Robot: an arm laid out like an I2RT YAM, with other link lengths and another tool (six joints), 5 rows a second.
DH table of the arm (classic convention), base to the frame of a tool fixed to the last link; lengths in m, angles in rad. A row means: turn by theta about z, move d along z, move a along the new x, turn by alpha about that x. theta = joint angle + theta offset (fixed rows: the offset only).
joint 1: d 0.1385, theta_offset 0, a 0.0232, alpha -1.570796
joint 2: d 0, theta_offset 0, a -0.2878, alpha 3.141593
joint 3: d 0, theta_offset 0.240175, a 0.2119, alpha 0
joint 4: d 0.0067, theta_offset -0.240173, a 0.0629, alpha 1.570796
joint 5: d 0.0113, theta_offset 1.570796, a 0, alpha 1.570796
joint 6: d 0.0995, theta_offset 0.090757, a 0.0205, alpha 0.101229
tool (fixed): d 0.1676, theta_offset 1.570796, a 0, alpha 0
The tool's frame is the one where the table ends.
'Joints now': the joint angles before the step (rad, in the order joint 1, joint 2, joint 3, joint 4, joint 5, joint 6). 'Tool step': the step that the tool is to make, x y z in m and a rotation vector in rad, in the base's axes. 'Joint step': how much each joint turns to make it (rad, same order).
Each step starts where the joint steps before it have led.
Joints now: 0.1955 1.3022 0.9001 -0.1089 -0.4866 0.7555
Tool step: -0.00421 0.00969 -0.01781 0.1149 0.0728 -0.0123
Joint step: -0.0130 0.0263 -0.0881 0.1274 -0.0619 0.1271
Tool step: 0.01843 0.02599 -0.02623 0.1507 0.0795 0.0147
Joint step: 0.0011 0.1705 -0.0680 0.2809 -0.0869 0.1666
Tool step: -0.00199 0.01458 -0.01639 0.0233 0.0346 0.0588
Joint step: 0.0001 0.0782 0.0001 0.0479 -0.0656 -0.0008
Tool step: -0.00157 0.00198 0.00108 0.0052 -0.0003 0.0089
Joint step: 0.0000 0.0000 -0.0001 0.0016 -0.0102 0.0004
